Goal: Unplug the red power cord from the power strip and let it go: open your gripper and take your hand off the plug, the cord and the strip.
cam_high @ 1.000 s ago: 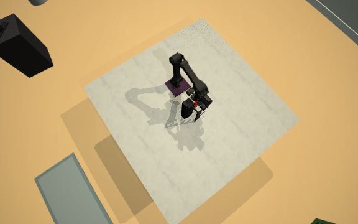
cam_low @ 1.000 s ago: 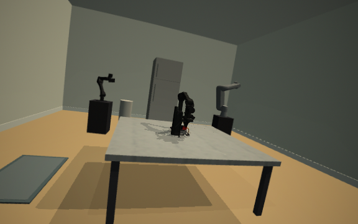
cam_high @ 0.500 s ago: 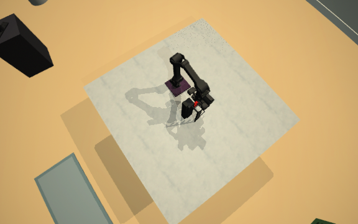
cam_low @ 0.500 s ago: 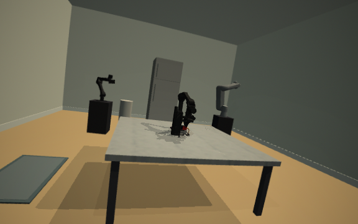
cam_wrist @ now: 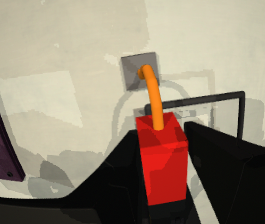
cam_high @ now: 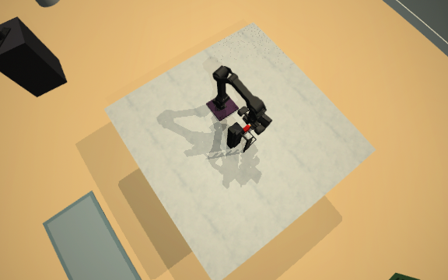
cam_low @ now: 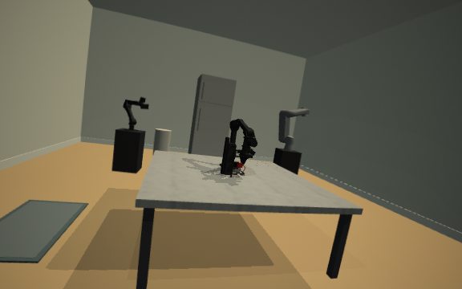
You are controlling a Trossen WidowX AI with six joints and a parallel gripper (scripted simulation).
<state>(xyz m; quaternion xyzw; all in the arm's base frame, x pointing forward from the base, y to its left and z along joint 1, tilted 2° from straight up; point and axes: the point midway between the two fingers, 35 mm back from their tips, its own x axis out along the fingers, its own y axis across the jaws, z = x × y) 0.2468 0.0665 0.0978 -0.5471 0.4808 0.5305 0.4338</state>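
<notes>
Now: gripper tip 40 mm to the left of the red plug and 10 mm short of it. The rest, counted from my gripper tip: grey square (80 mm below, 10 mm to the left).
</notes>
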